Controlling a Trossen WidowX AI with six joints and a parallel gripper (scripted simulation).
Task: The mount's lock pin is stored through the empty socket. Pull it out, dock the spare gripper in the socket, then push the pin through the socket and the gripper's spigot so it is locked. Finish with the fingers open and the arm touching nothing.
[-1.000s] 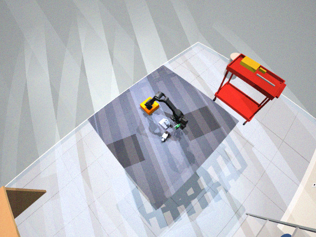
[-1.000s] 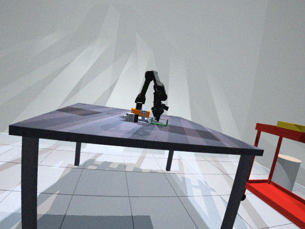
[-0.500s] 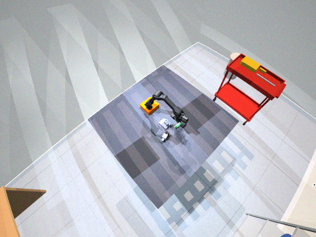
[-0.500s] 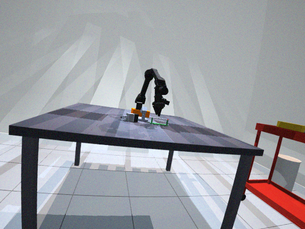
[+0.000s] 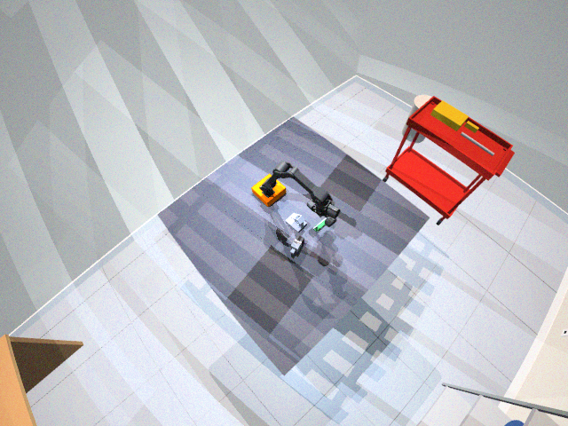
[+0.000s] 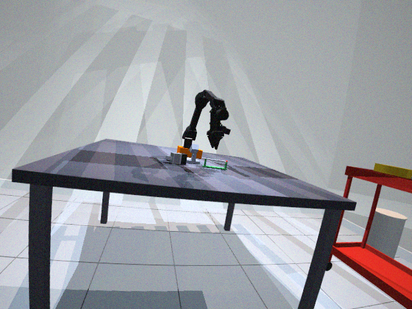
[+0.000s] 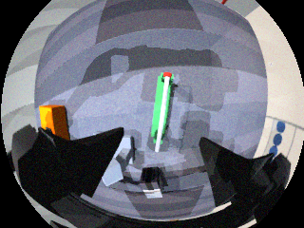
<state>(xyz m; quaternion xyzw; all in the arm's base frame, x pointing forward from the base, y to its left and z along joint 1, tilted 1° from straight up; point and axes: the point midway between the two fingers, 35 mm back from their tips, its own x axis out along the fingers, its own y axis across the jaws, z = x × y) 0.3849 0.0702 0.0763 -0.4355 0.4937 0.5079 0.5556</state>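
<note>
My gripper tip is now 200 mm to the left of the spare gripper, 80 mm above it and 10 mm past it. Round my gripper tip: green cradle (90 mm below, 20 mm to the left); then mount (110 mm behind, 90 mm to the right, 60 mm below).
</note>
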